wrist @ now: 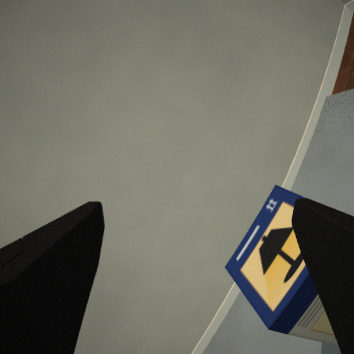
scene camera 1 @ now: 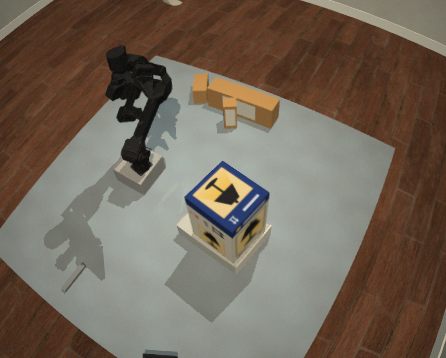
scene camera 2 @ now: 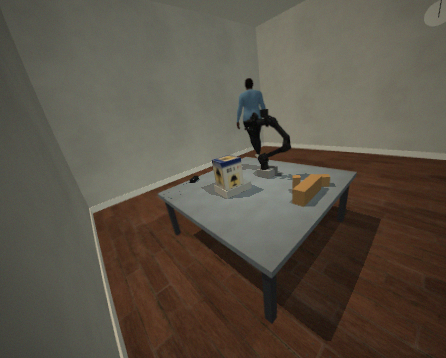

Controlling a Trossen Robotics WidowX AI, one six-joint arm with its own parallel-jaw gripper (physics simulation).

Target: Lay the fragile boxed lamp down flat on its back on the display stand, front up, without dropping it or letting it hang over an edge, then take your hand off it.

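Frame: origin at the arm's base, x ahead, y right, z down, level; millimetres.
Seen in the pictures: gripper, fingertip midpoint: (wrist: 200,213) (scene camera 1: 147,110) (scene camera 2: 244,125); arm's base at its link origin: (scene camera 1: 141,165) (scene camera 2: 264,168).
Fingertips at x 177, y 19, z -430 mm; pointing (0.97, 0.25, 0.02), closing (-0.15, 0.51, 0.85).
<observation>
Pixels of each thing's top centre, then the offset from my fingertips to it. Level surfaces: height alone.
- boxed lamp at its top centre: (wrist: 274,246) (scene camera 1: 227,194) (scene camera 2: 225,158) dy -31, dx +241, dz +218 mm
- long orange block at its top centre: (scene camera 1: 242,92) (scene camera 2: 308,182) dy -527, dx -102, dz +397 mm
- table at its surface level: dz +507 mm
- thin grey bar at its top centre: (scene camera 1: 72,276) dy +472, dx -79, dz +495 mm
- small dark object at its top centre: (scene camera 2: 194,177) dy +468, dx +374, dz +472 mm
The boxed lamp (scene camera 1: 227,192) (scene camera 2: 227,175) (wrist: 272,260) rests on the cream display stand (scene camera 1: 186,226) (scene camera 2: 236,190). A blue-bordered face with a yellow lamp picture faces up; pale sides with lamp pictures show below it. The stand's rim shows around the lower part of the box, and the box looks level. How close its base is to the far edges is hidden. My gripper (scene camera 1: 117,103) (wrist: 200,213) is open and empty, raised above the table beyond the arm's base, well apart from the box. In the wrist view the right finger covers part of the box.
A long orange block (scene camera 1: 243,102) (scene camera 2: 307,190) lies with two smaller orange blocks (scene camera 1: 200,89) (scene camera 1: 230,114) on the table (scene camera 1: 320,190) (scene camera 2: 240,225). A thin grey bar (scene camera 1: 74,277) and a small dark object (scene camera 1: 160,355) (scene camera 2: 194,179) lie farther off. A person (scene camera 2: 250,105) stands behind the arm.
</observation>
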